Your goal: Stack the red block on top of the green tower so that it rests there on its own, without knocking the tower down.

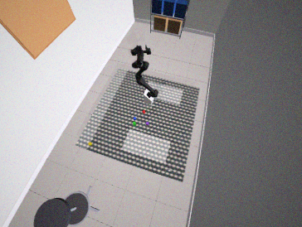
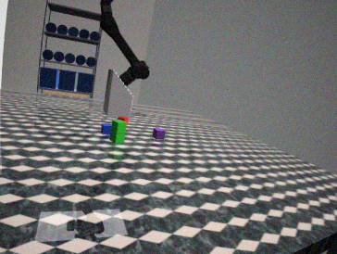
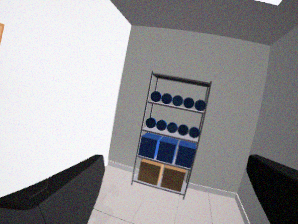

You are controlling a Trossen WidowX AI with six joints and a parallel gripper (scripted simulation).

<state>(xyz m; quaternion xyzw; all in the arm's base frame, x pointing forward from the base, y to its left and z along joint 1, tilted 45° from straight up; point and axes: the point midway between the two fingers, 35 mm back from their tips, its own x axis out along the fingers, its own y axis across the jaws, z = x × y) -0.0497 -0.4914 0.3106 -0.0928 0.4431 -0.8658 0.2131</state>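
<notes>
Right now the red block is 700 mm below my gripper tip, 340 mm ahead of it and 160 mm to the left of it. Also, from my gripper tip: yellow block 990 mm ahead, 700 mm below, 230 mm to the right; then purple block 700 mm below, 470 mm ahead, 270 mm to the left; then blue block 700 mm below, 480 mm ahead, 100 mm to the left.
</notes>
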